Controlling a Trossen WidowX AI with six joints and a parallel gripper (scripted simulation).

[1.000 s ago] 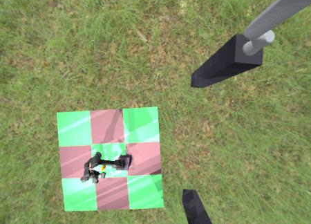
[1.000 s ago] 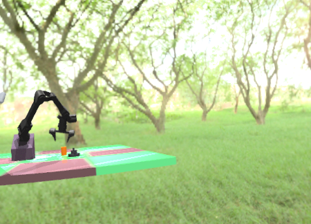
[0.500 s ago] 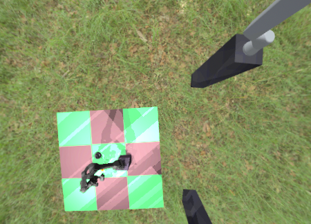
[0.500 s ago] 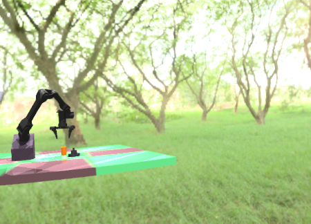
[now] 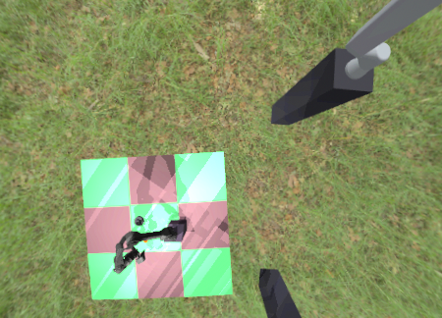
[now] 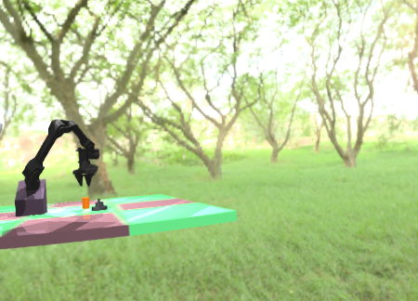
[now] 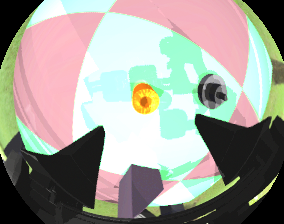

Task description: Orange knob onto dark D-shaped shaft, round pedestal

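Right now my gripper tip is 100 mm above the orange knob. Round my gripper tip: dark pedestal (140 mm to the right, 90 mm below, 90 mm ahead).
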